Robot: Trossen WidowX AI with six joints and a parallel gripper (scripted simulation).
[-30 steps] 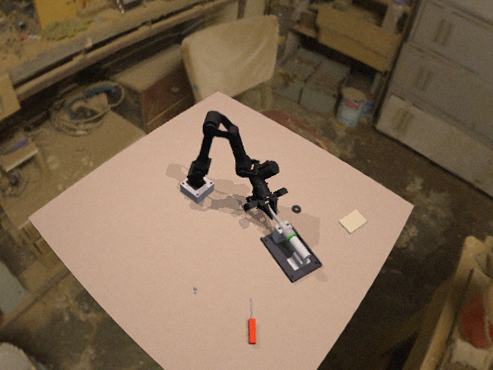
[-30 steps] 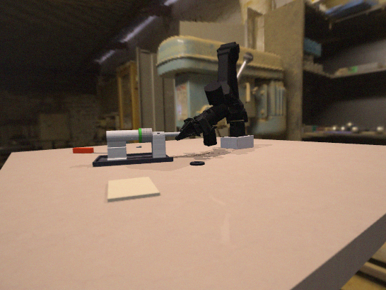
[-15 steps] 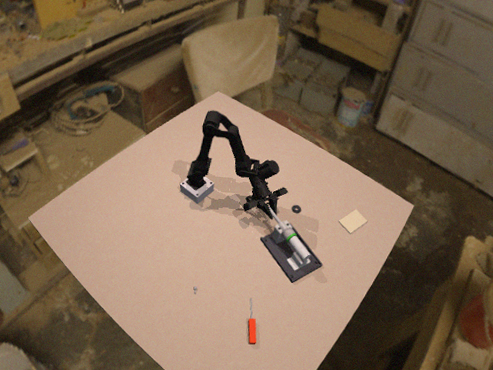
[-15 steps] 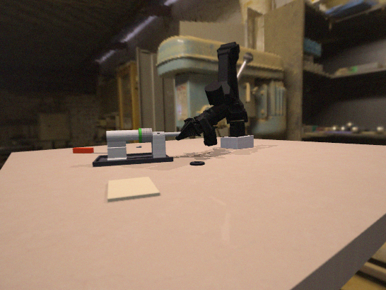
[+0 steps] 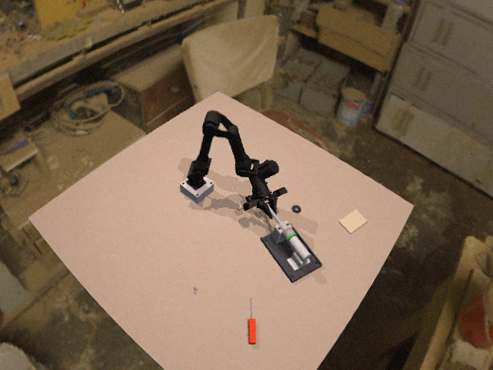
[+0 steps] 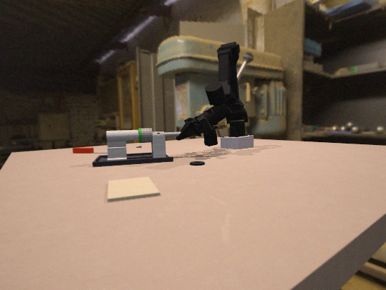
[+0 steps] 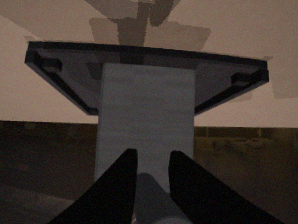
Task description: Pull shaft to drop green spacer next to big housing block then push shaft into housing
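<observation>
Right now my gripper tip is 50 mm short of the grey shaft, 10 mm to the left of it and 20 mm below it. The rest, counted from my gripper tip: tan square pad 240 mm ahead, 290 mm to the left, 60 mm below; then black washer 20 mm ahead, 150 mm to the left, 60 mm below; then green spacer 120 mm ahead, 30 mm to the right, 20 mm above.
</observation>
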